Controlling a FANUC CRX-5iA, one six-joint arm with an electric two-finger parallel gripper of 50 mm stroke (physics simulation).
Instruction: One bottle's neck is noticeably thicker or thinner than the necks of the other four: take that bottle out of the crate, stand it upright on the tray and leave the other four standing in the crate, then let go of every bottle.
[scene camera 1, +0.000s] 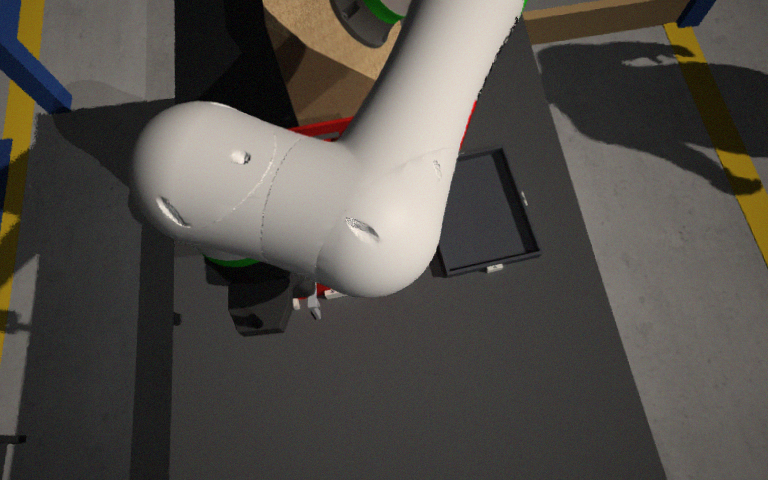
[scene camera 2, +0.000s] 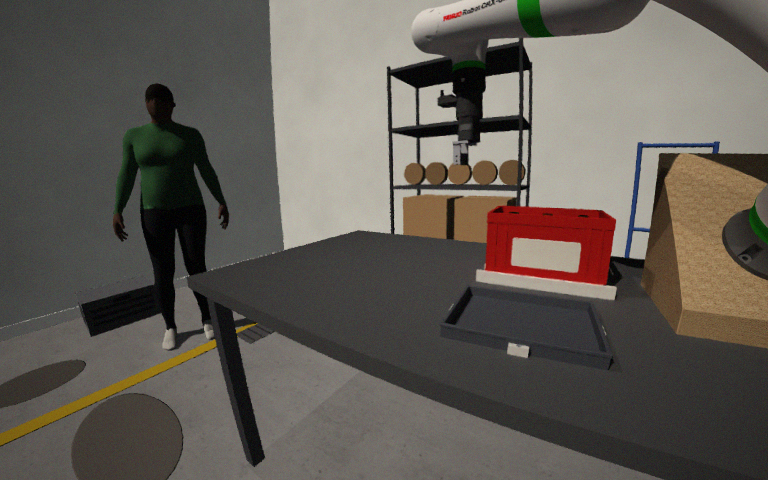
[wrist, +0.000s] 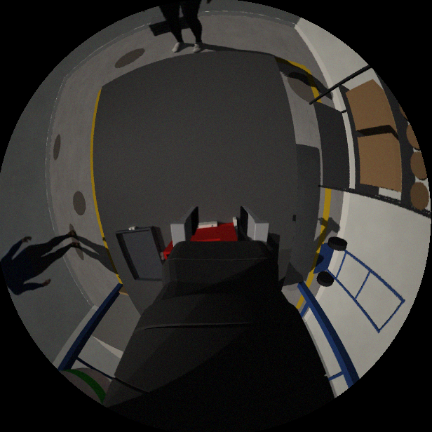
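Seen in the pictures: gripper, fingertip midpoint: (scene camera 1: 296, 313) (scene camera 2: 460, 164); arm's base at its link origin: (scene camera 1: 357, 16).
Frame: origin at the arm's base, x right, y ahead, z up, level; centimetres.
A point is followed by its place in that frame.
Observation:
The red crate (scene camera 1: 320, 128) {x 8.6, y 27.2, z 1.6 cm} (scene camera 2: 596, 254) {x 0.7, y 28.5, z -5.5 cm} (wrist: 216, 233) stands on the table, mostly covered by the arm in scene camera 1. Its walls hide the bottles in scene camera 2, where small dark shapes show at its rim; no bottle or neck can be made out. The dark tray (scene camera 1: 481, 215) {x -21.7, y 40.6, z -14.6 cm} (scene camera 2: 526, 323) {x -20.7, y 38.7, z -14.6 cm} (wrist: 144, 255) lies beside the crate with no bottle on its visible part. My gripper (scene camera 1: 305, 309) {x 11.4, y 65.3, z 14.4 cm} (scene camera 2: 461, 161) {x 11.4, y 65.3, z 14.4 cm} (wrist: 219, 214) is open and empty, pointing down well above crate height. In the wrist view, part of the crate shows between and below the fingers; the gripper body hides the rest.
White locating strips (scene camera 2: 543, 284) {x -1.7, y 38.6, z -13.5 cm} edge the crate's base. The robot's wooden pedestal (scene camera 1: 334, 90) {x 5.9, y 15.9, z -2.3 cm} (scene camera 2: 702, 283) {x -7.5, y 11.2, z -6.6 cm} stands behind the crate and tray. A shelf rack (scene camera 2: 390, 152) stands beyond the table (scene camera 1: 396, 396) {x -1.1, y 74.6, z -15.2 cm} (scene camera 2: 339, 283) {x -23.0, y 83.2, z -15.1 cm} (wrist: 195, 135). A person (scene camera 2: 169, 164) stands past the table's far end.

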